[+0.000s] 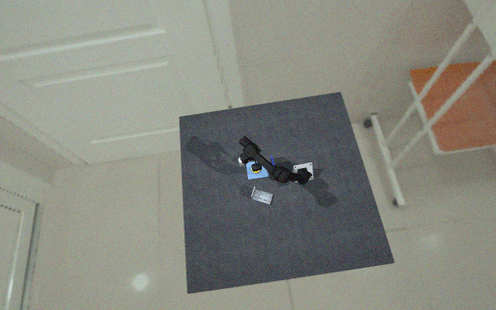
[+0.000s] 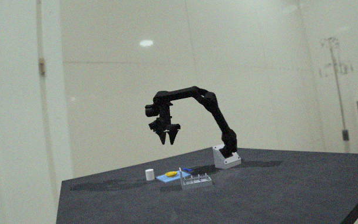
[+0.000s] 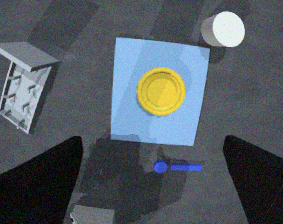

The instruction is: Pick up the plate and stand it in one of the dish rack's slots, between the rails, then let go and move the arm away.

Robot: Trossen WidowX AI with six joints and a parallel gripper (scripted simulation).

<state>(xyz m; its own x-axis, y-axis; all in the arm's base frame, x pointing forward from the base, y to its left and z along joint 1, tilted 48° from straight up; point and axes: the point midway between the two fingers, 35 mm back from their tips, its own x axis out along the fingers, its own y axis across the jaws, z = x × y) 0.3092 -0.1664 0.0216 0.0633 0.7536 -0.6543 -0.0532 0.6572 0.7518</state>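
The yellow plate lies 160 mm below my gripper tip, 20 mm to the right of it and 10 mm behind it. The rest, counted from my gripper tip: blue spoon: 170 mm below, 140 mm behind, 50 mm to the right; grey dish rack: 190 mm to the left, 150 mm below, 10 mm behind; white cup: 150 mm below, 90 mm to the right, 80 mm ahead.
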